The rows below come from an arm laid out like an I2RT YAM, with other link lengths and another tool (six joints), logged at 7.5 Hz.
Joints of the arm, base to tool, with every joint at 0 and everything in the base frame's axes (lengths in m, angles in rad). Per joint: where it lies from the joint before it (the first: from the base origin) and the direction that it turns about. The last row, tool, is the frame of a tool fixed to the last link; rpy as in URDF.
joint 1: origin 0 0 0.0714 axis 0 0 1
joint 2: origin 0.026 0.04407 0.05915 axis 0 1 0
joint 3: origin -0.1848 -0.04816 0 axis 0 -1 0
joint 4: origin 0.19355 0.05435 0.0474 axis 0 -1 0
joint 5: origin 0.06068 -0.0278 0.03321 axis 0 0 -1
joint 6: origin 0.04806 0 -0.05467 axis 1 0 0
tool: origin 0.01 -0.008 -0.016 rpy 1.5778 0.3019 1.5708
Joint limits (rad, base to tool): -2.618..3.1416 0..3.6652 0..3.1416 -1.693..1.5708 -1.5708..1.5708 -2.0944..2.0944
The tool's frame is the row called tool.
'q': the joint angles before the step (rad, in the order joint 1, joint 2, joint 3, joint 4, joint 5, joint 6). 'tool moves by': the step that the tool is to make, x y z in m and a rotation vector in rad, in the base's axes. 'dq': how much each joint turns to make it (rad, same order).
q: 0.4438 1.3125 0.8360 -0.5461 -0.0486 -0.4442
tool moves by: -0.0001 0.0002 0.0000 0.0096 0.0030 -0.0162
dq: 0.0001 -0.0004 0.0000 0.0020 0.0000 0.0191
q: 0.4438 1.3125 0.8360 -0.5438 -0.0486 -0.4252
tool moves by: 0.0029 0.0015 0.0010 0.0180 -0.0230 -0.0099
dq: -0.0002 -0.0003 -0.0001 0.0288 -0.0002 0.0117
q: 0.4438 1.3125 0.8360 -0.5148 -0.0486 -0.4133
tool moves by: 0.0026 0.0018 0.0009 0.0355 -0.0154 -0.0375
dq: -0.0001 -0.0002 -0.0003 0.0314 -0.0001 0.0453
